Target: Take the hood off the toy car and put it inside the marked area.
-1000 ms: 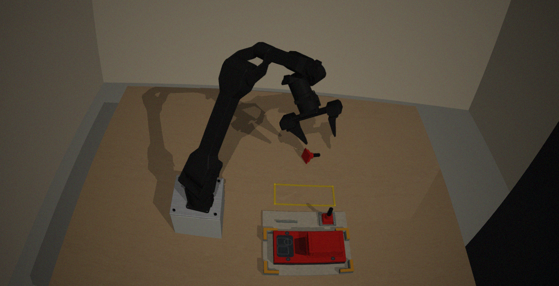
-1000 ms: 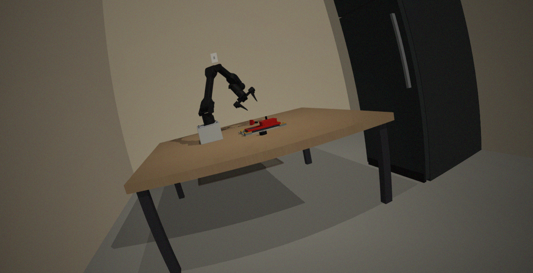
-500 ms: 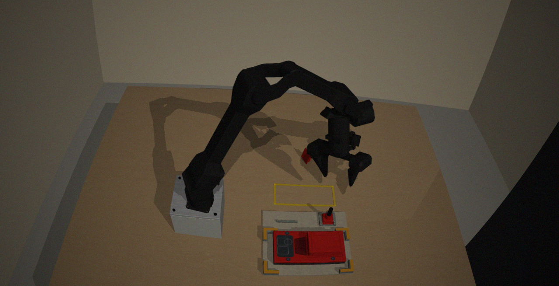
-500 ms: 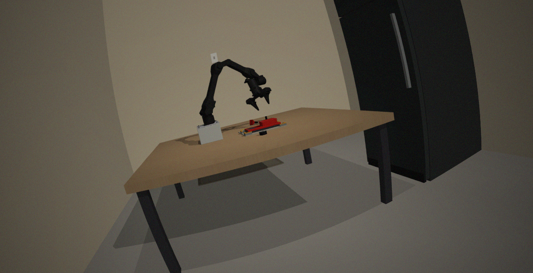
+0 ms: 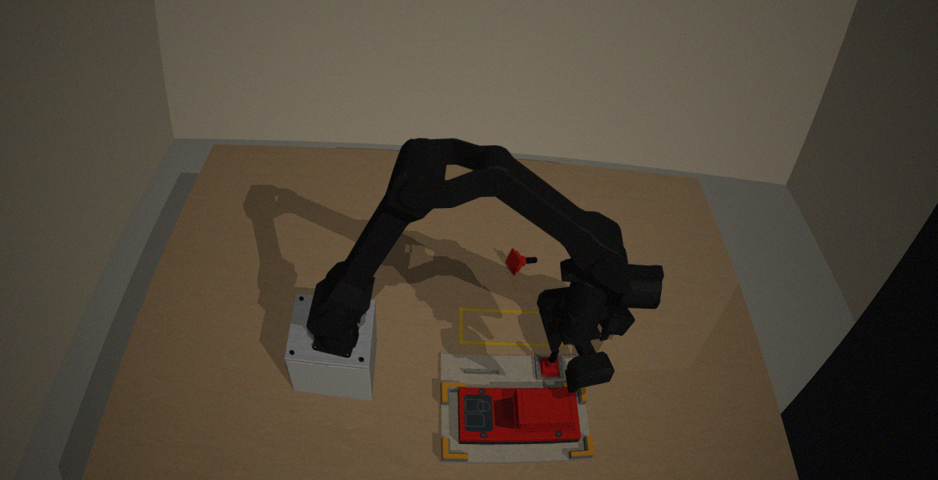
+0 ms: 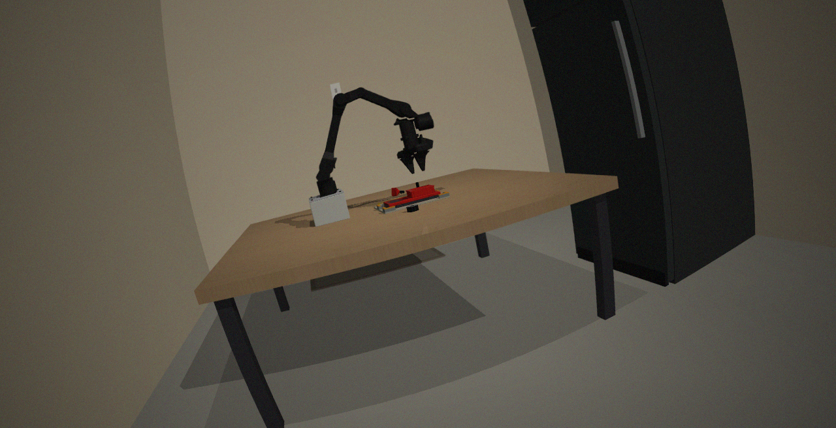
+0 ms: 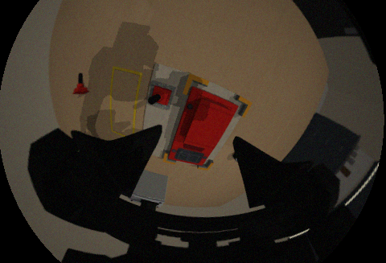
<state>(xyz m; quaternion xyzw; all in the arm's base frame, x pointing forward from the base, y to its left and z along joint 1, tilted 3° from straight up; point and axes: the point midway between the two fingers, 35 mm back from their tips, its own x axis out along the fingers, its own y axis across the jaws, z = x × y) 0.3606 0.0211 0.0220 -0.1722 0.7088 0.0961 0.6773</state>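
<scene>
Now: the hood 70 mm below my gripper tip, 40 mm to the right of it and 10 mm behind it.
</scene>
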